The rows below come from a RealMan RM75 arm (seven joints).
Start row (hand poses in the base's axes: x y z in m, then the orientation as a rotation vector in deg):
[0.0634 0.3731 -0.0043 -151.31 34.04 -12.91]
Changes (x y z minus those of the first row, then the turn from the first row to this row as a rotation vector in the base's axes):
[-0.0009 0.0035 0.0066 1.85 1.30 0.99]
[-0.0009 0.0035 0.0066 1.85 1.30 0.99]
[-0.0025 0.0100 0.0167 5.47 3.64 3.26]
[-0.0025 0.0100 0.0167 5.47 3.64 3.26]
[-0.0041 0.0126 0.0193 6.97 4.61 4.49]
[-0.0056 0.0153 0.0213 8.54 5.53 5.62]
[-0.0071 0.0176 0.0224 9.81 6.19 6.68]
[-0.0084 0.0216 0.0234 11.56 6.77 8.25]
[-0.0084 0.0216 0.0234 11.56 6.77 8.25]
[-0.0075 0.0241 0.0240 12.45 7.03 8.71]
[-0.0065 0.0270 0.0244 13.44 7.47 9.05]
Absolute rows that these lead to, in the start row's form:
[0.0625 0.3766 0.0023 -150.09 33.08 -10.28]
[0.0625 0.3766 0.0023 -150.09 33.08 -10.28]
[0.0609 0.3831 0.0124 -147.61 30.69 -5.39]
[0.0609 0.3831 0.0124 -147.61 30.69 -5.39]
[0.0593 0.3857 0.0150 -146.60 29.34 -3.31]
[0.0578 0.3884 0.0170 -145.46 28.10 -1.33]
[0.0563 0.3907 0.0181 -144.52 26.89 0.19]
[0.0550 0.3947 0.0191 -143.16 24.99 1.87]
[0.0550 0.3947 0.0191 -143.16 24.99 1.87]
[0.0559 0.3972 0.0197 -142.40 24.46 2.58]
[0.0569 0.4001 0.0201 -141.55 24.13 3.50]

